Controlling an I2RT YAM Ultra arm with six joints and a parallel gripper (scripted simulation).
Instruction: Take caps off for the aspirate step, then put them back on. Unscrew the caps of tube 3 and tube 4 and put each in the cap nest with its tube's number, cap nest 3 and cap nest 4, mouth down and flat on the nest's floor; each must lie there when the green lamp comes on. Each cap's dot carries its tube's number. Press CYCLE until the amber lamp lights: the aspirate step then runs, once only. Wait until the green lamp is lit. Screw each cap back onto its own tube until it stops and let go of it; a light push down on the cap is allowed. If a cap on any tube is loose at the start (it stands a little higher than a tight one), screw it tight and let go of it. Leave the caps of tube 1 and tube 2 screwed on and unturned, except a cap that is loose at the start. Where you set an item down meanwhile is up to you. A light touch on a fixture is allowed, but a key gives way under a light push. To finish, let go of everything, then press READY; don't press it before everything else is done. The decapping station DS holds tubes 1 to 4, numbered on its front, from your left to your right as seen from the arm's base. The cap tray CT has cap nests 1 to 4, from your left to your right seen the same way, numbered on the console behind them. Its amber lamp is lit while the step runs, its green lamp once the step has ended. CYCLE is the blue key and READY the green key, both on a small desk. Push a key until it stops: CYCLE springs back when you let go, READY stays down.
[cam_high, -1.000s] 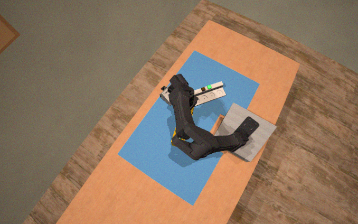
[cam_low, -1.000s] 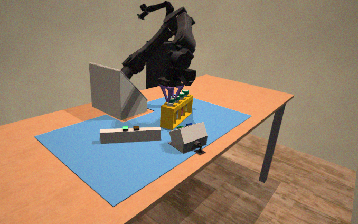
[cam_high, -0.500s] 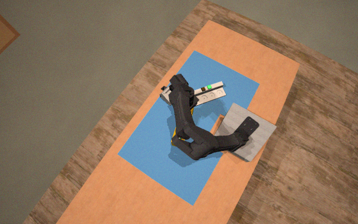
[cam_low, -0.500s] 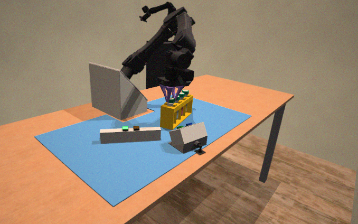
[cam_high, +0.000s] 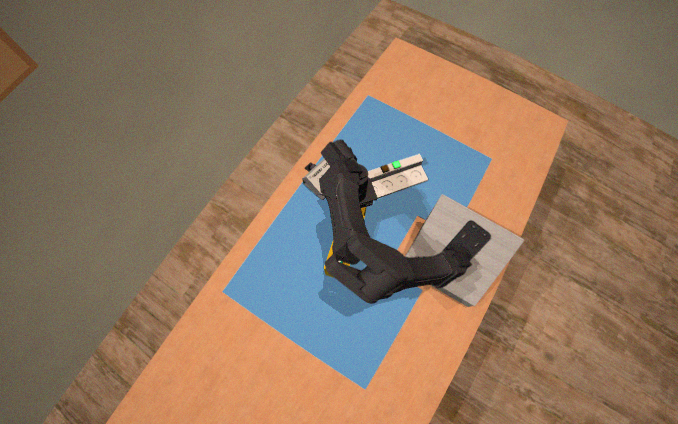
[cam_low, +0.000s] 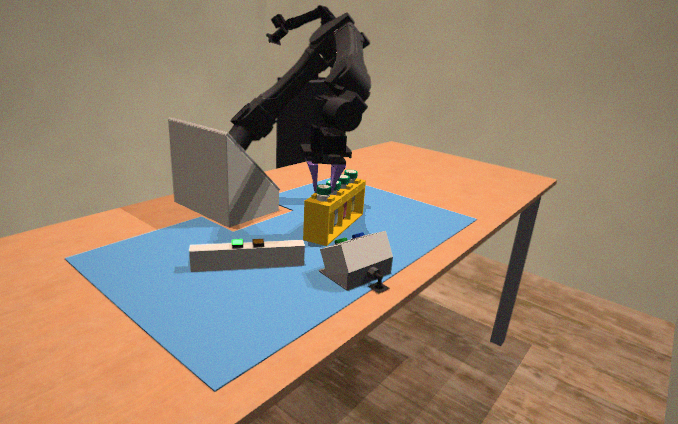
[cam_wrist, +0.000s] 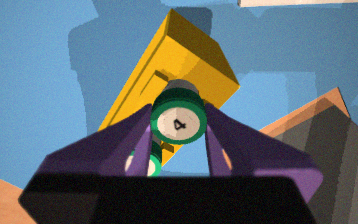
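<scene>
My gripper is now right at the cap 4. Also, from my hand: cap 3: 2 cm behind, 5 cm to the left, 1 cm below; then blue key: 14 cm ahead, 3 cm to the right, 5 cm below; then cap 2: 4 cm behind, 10 cm to the left, 1 cm below.
</scene>
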